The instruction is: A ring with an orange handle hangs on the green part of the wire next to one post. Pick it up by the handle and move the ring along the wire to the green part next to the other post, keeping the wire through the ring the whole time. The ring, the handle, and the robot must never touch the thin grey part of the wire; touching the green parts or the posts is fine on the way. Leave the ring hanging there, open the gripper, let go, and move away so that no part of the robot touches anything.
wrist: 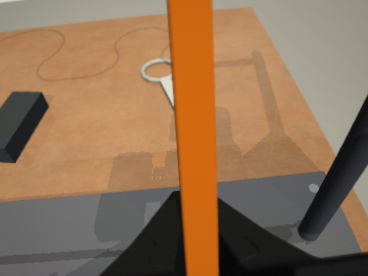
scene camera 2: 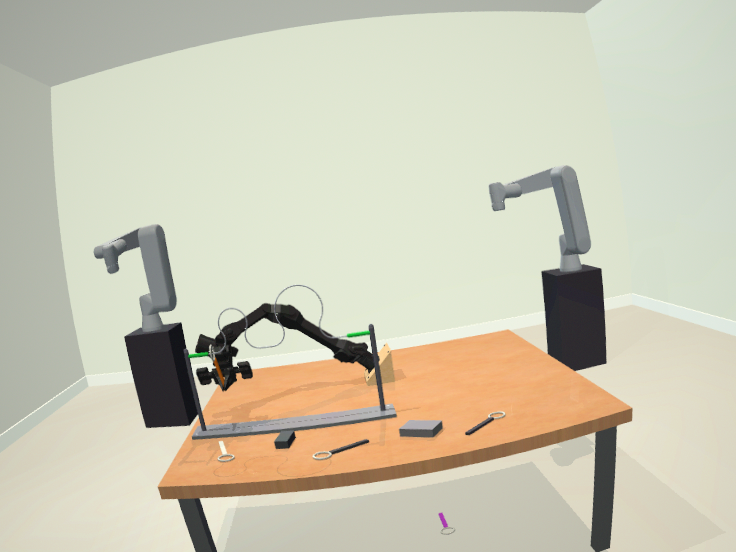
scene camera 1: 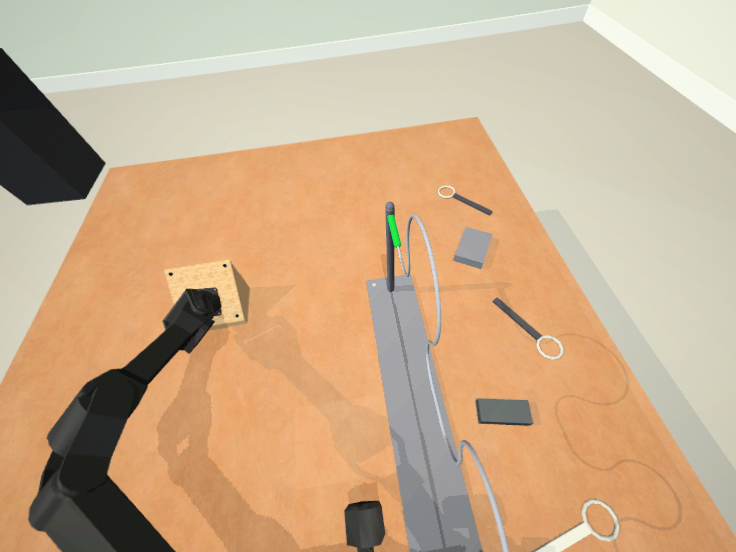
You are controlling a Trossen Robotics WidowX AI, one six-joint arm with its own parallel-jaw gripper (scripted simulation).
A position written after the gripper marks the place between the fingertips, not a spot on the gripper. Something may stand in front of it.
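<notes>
The scene has the gripper (scene camera 2: pixel 223 390) in sight, and the same gripper can be seen in the wrist view (wrist: pixel 189 200) too.
</notes>
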